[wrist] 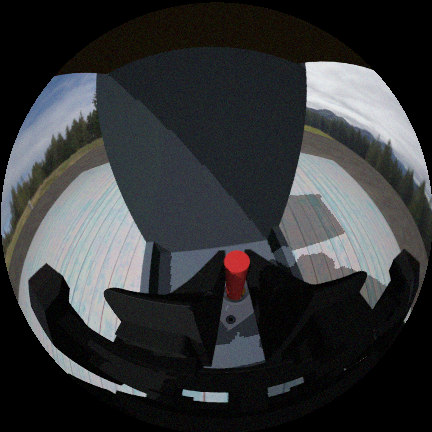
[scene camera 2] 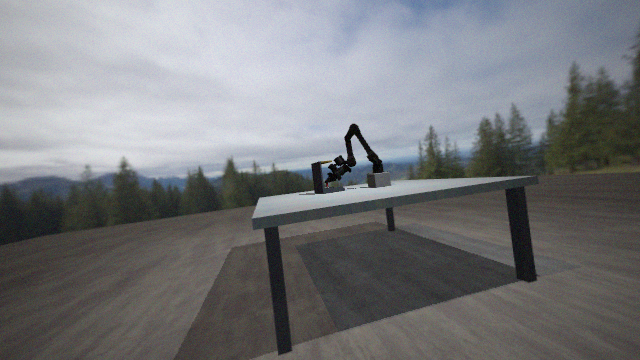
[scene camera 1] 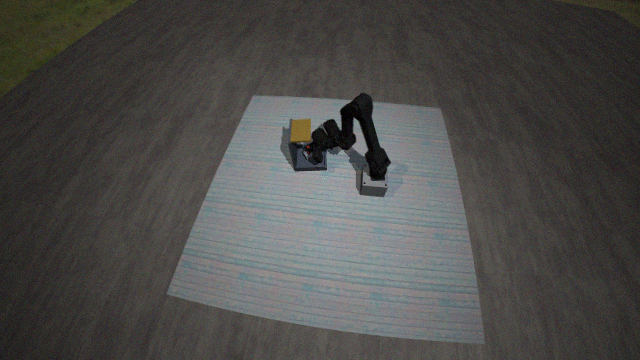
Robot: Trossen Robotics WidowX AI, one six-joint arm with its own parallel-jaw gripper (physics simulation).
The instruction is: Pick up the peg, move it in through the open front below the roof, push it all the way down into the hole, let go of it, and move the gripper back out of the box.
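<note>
The red peg stands about upright in the hole of a light grey block on the box floor. How deep it sits is hard to tell. My gripper is shut on the peg, one black finger on each side, and reaches in through the open front. The box has a tall dark back wall, a yellow roof and a low front rim. The fingers hide much of the block.
The roof's dark underside overhangs the top of the wrist view. Low side walls of the box flank the fingers. The arm's grey base block stands right of the box on the table.
</note>
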